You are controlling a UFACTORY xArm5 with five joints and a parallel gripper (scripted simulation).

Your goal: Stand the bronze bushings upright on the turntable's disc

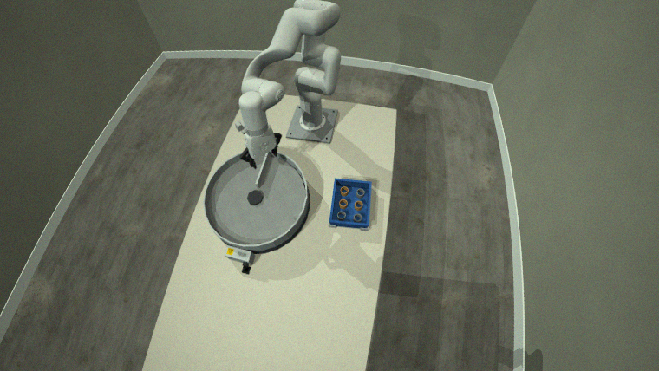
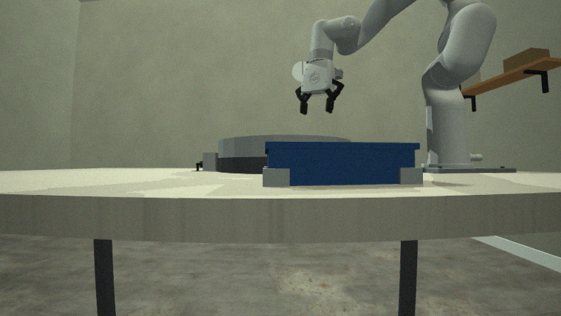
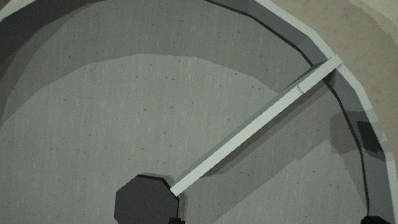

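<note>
Right now my hand is 3 cm short of the blue crate, 34 cm to the right of it and 17 cm above it. Round my hand: grey turntable disc (10 cm ahead, 3 cm to the right, 14 cm below).
</note>
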